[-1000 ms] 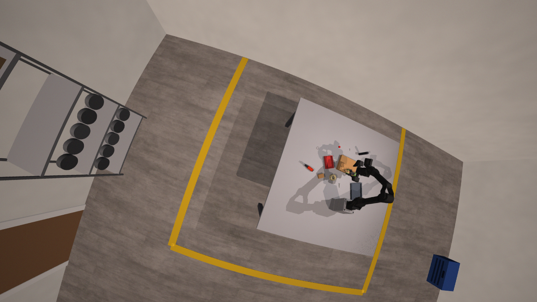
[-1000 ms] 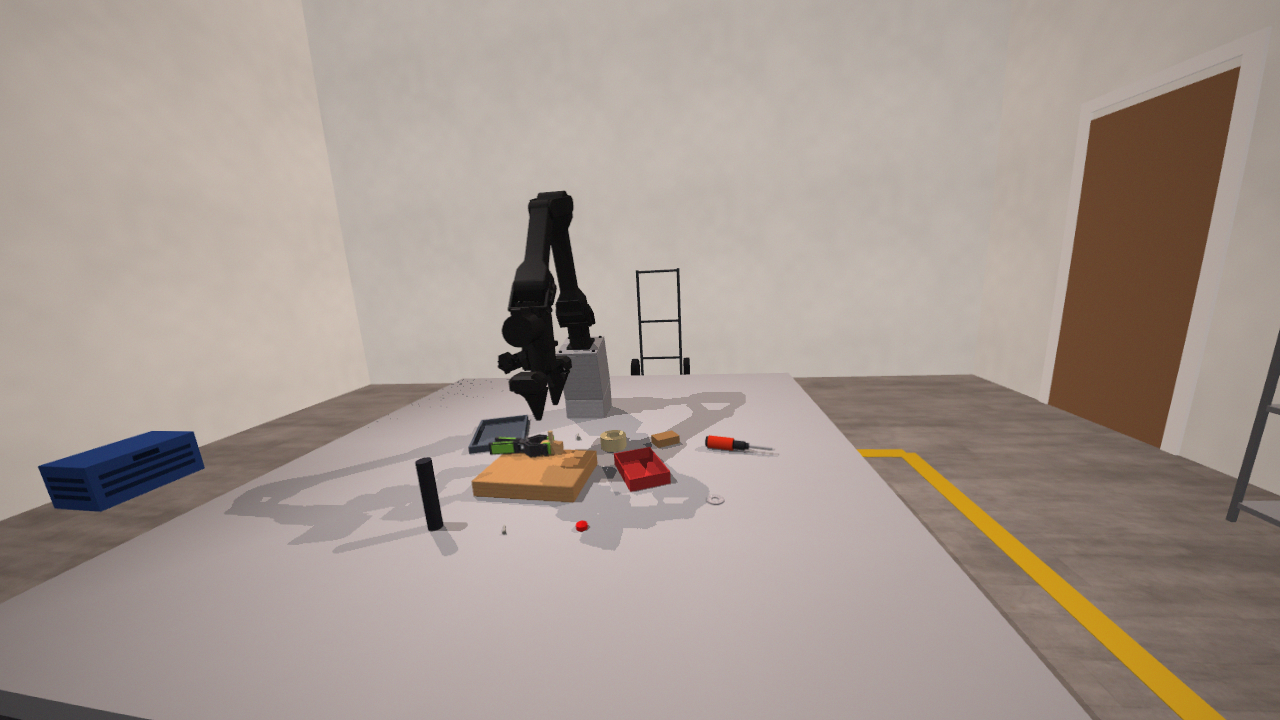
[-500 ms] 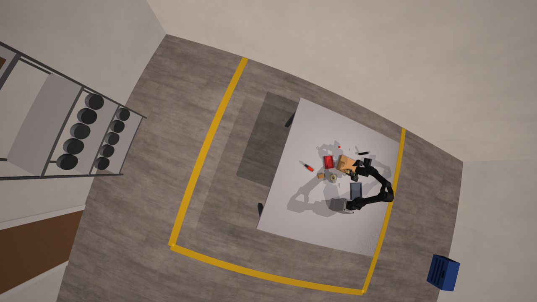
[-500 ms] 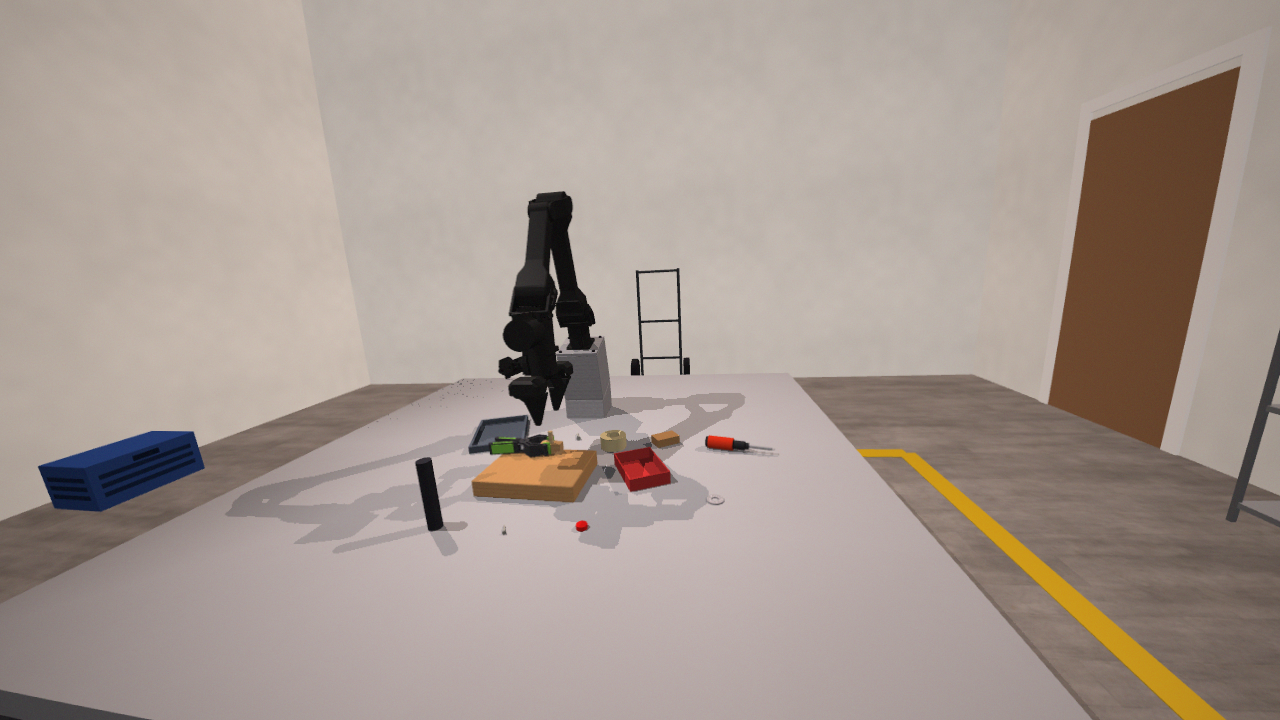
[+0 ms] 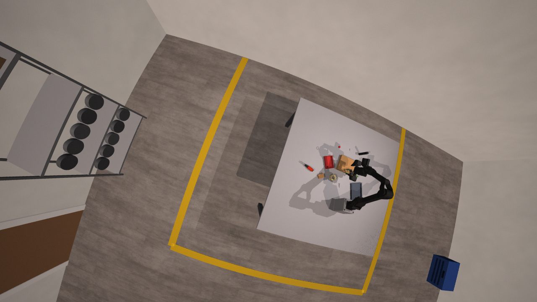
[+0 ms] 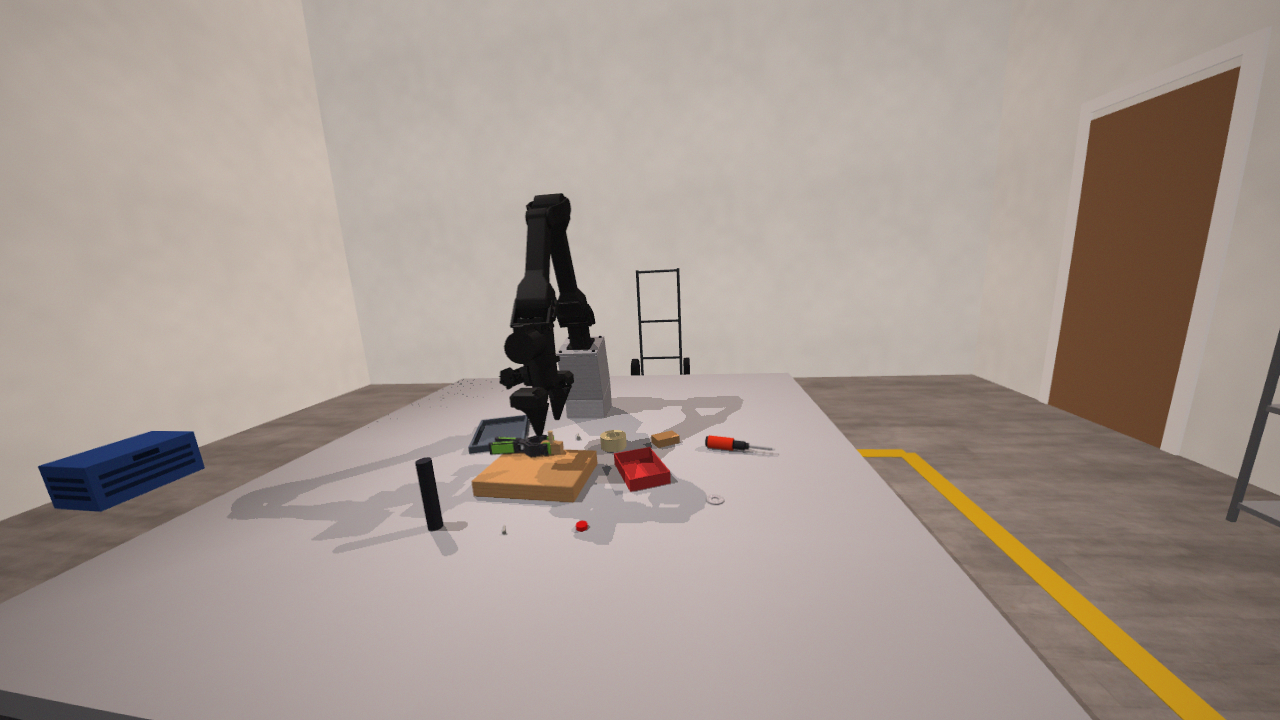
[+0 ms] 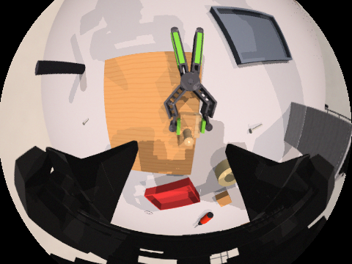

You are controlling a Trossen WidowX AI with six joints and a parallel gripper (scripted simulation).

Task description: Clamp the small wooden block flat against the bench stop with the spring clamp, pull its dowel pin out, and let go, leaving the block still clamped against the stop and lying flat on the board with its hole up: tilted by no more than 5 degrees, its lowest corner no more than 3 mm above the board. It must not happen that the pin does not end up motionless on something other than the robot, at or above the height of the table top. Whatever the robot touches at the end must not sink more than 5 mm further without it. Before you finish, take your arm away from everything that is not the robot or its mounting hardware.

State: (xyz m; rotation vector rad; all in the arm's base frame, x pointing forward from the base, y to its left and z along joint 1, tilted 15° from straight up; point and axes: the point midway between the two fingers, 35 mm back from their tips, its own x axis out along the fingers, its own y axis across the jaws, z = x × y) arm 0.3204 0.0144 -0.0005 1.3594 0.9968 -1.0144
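Right now the dowel pin is 70 mm below my hand. From my hand the other things lie so: bench stop: 20 mm behind, 10 mm to the right, 80 mm below; then wooden board: 50 mm ahead, 10 mm to the right, 110 mm below; then small wooden block: 10 mm behind, 80 mm below.
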